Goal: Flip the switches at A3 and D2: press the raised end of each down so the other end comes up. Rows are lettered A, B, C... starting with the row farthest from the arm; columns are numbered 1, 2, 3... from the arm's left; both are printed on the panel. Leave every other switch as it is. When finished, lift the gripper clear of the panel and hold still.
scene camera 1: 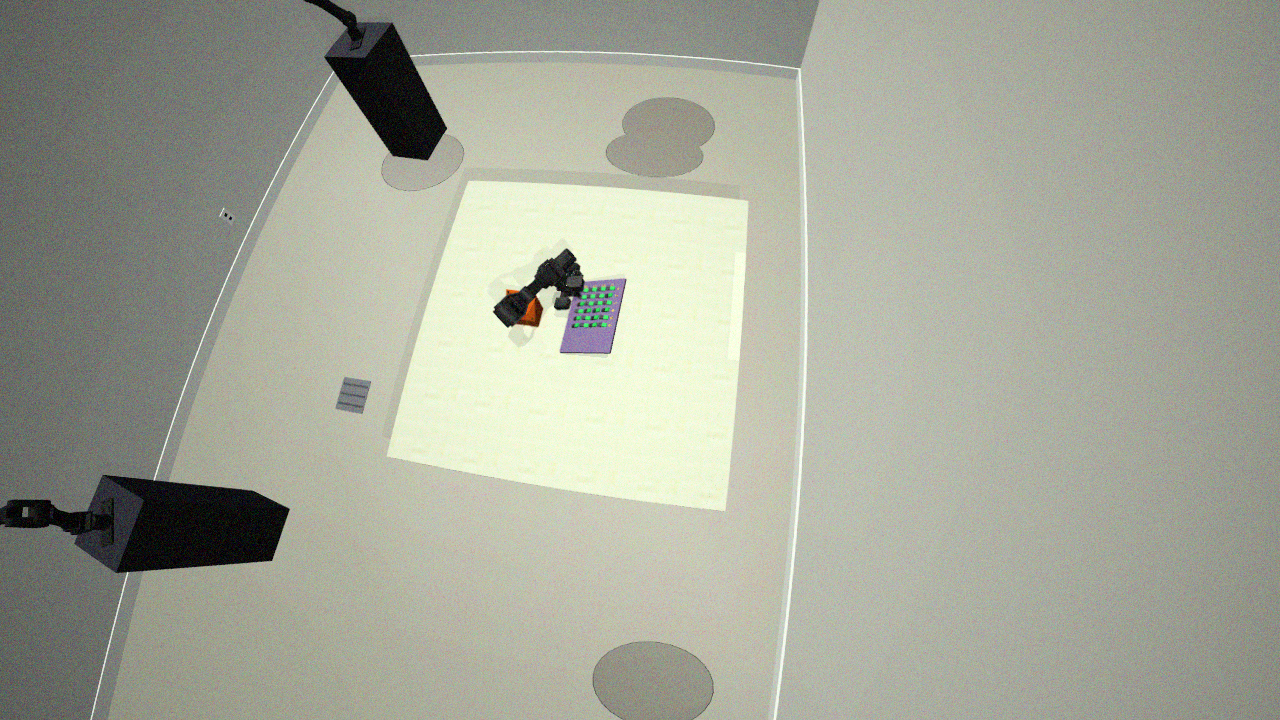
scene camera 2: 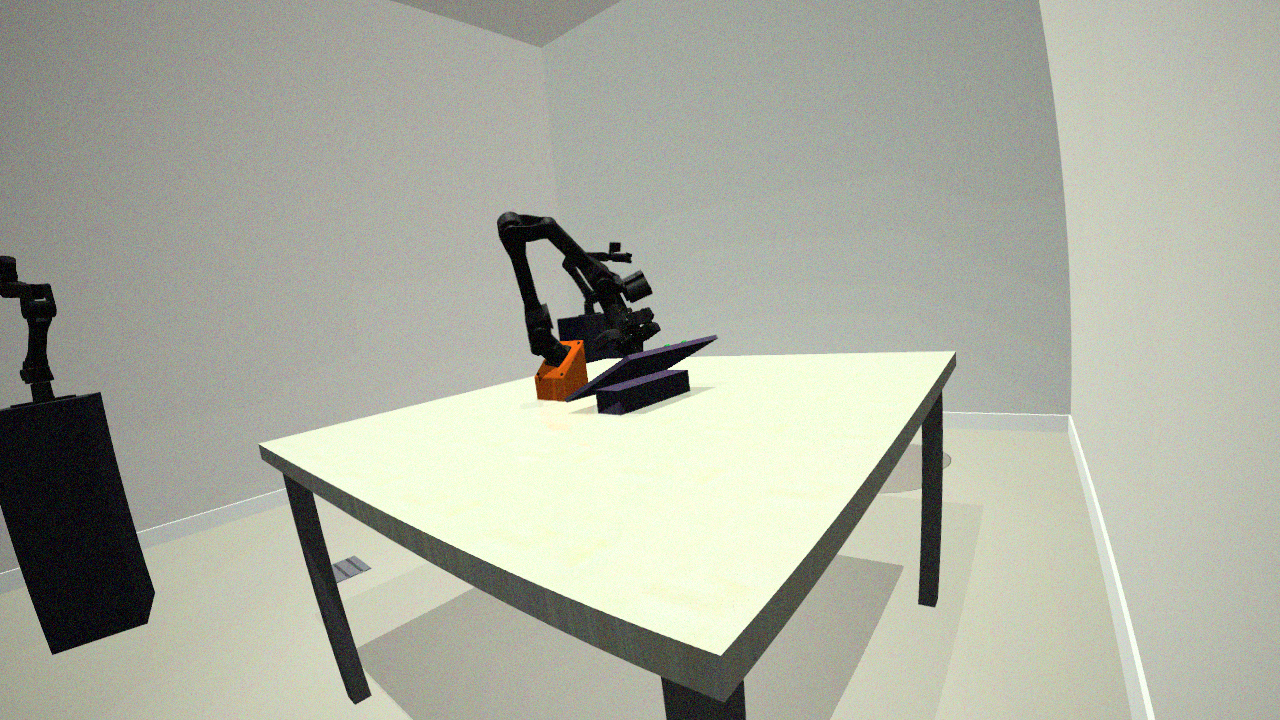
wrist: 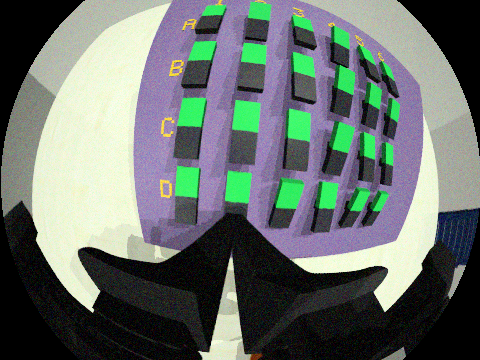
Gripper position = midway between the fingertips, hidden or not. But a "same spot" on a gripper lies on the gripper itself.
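You can see the gripper in scene camera 1 (579,296), and scene camera 2 and the wrist view show the gripper as well. On the gripper, (scene camera 2: 627,345) and (wrist: 254,325) are the same spot.
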